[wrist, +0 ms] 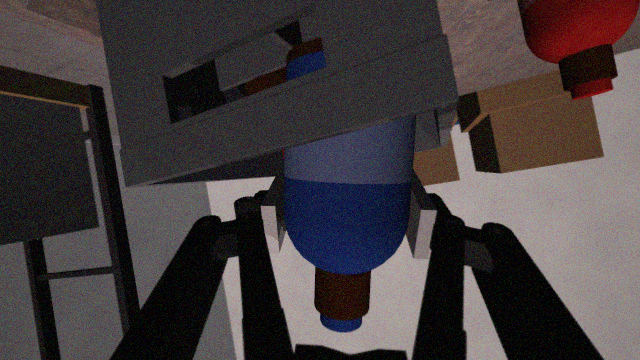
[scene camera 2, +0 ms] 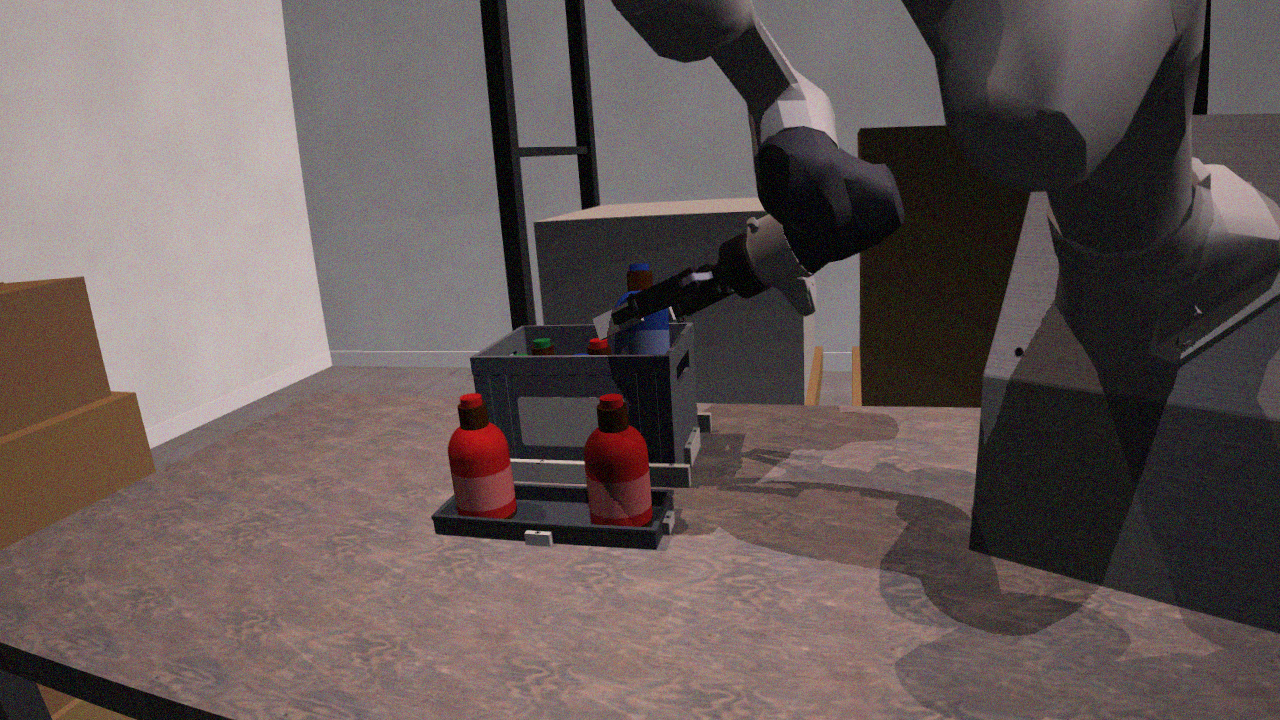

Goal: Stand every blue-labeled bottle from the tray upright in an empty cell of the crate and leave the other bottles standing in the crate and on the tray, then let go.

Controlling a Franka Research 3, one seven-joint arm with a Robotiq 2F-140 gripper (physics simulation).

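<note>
My gripper [scene camera 2: 637, 316] [wrist: 344, 177] is shut on a blue-labeled bottle [scene camera 2: 651, 335] [wrist: 347, 210] with a blue cap. The bottle is upright, its lower part down inside the grey crate [scene camera 2: 494, 385] [wrist: 350, 90] at the right end in the scene view. The crate wall hides its base; a blue and brown piece shows through the handle slot. Whether it touches the cell floor I cannot tell. A green cap [scene camera 2: 541, 343] and a red cap [scene camera 2: 598, 344] show inside the crate. Two red bottles [scene camera 2: 480, 456] [scene camera 2: 617, 465] stand on the black tray [scene camera 2: 581, 535]; a red bottle [wrist: 580, 25] shows in the wrist view.
The tray stands in front of the crate on the table [scene camera 2: 358, 582]. Pale rails [scene camera 2: 671, 475] and small blocks [scene camera 2: 537, 538] lie along the crate and tray. Brown boxes [scene camera 2: 53, 358] [wrist: 545, 130] are beyond the table. A large grey box [scene camera 2: 733, 313] stands behind the crate.
</note>
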